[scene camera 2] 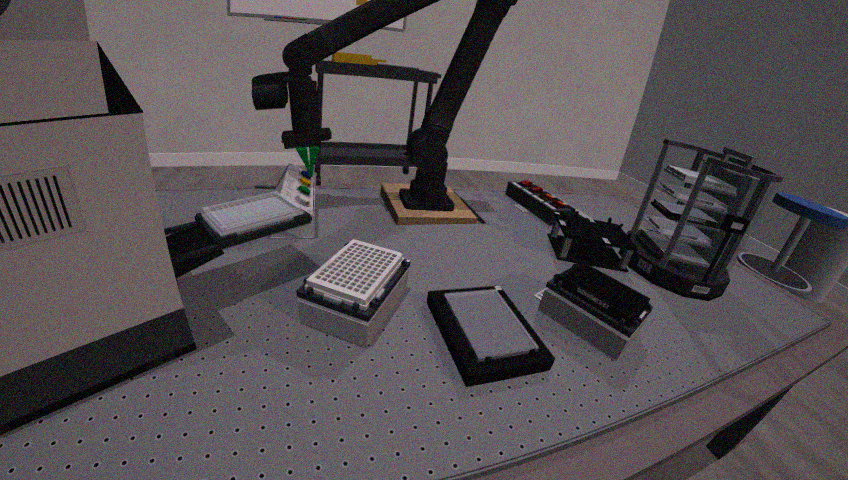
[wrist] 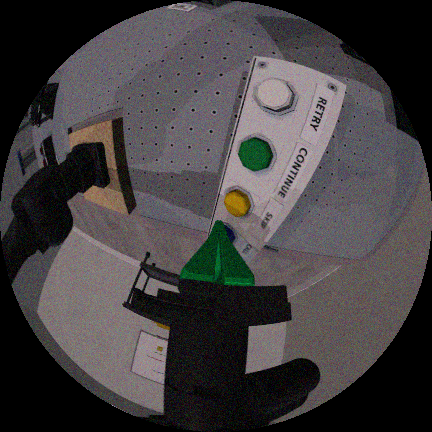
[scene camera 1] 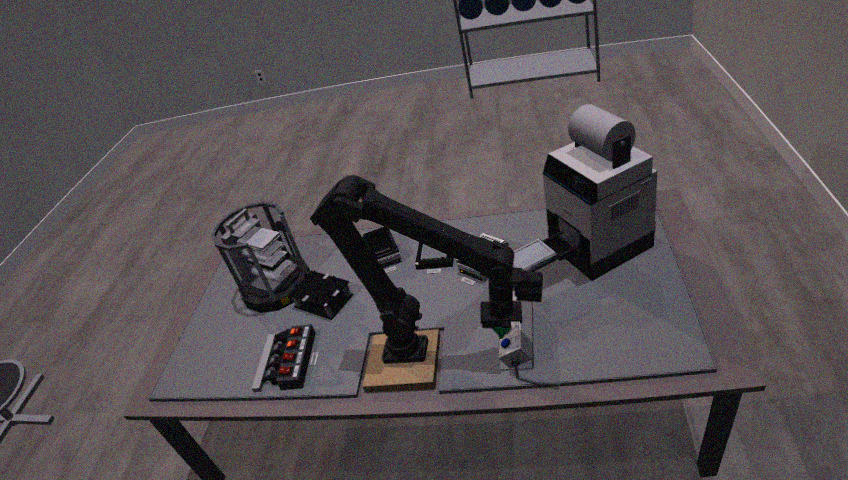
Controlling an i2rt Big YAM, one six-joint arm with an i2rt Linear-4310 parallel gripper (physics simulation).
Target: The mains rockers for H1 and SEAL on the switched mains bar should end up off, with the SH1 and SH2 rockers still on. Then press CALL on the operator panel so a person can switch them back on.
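Pixels of known places: gripper, fingertip midpoint: [scene camera 2: 310,176] [wrist: 217,223] [scene camera 1: 501,336]; arm's base, origin of the base link: [scene camera 2: 425,202] [wrist: 90,162] [scene camera 1: 405,351].
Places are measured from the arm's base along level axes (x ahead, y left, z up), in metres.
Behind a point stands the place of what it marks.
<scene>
The switched mains bar [scene camera 1: 304,356] @(z 0.020, x -0.027, y 0.292 m) [scene camera 2: 529,199] @(z 0.016, x -0.003, y 0.294 m) lies left of the arm base in scene camera 1. Its two far rockers [scene camera 1: 294,330] @(z 0.037, x 0.060, y 0.344 m) [scene camera 1: 290,343] @(z 0.036, x 0.010, y 0.342 m) glow orange; its two near rockers [scene camera 1: 288,356] @(z 0.036, x -0.040, y 0.332 m) [scene camera 1: 285,369] @(z 0.035, x -0.086, y 0.327 m) look darker red. Their labels are not readable. The operator panel [scene camera 1: 514,355] @(z 0.044, x -0.068, y -0.304 m) [scene camera 2: 289,184] @(z 0.066, x 0.072, y -0.311 m) [wrist: 280,127] @(z 0.053, x 0.095, y -0.293 m) carries white RETRY, green CONTINUE, yellow SKIP and blue CALL buttons. My gripper [scene camera 1: 502,332] @(z 0.054, x -0.013, y -0.271 m) [scene camera 2: 310,174] @(z 0.054, x -0.013, y -0.271 m) [wrist: 217,223] @(z 0.054, x -0.013, y -0.271 m) is shut and empty, pointing down at the panel's CALL end. The blue CALL button [scene camera 1: 505,343] @(z 0.057, x -0.038, y -0.282 m) [wrist: 230,234] @(z 0.057, x -0.023, y -0.287 m) is partly hidden behind the green fingertips in the wrist view; contact cannot be told.
A large instrument [scene camera 1: 624,220] @(z 0.148, x 0.315, y -0.629 m) [scene camera 2: 71,237] @(z 0.162, x 0.471, y -0.472 m) with an extended plate tray [scene camera 1: 534,254] @(z 0.098, x 0.256, y -0.366 m) [scene camera 2: 252,215] @(z 0.096, x 0.286, y -0.347 m) stands beyond the panel. A plate carousel [scene camera 1: 261,261] @(z 0.156, x 0.251, y 0.477 m) [scene camera 2: 684,231] @(z 0.112, x 0.372, y 0.410 m) and a black holder [scene camera 1: 323,294] @(z 0.046, x 0.201, y 0.286 m) [scene camera 2: 589,237] @(z 0.046, x 0.272, y 0.266 m) stand near the bar. A white-topped plate block [scene camera 2: 357,273] @(z 0.050, x 0.369, y -0.205 m) stands mid-table. The panel's cable [scene camera 1: 529,382] @(z -0.011, x -0.113, y -0.337 m) runs along the near side.
</scene>
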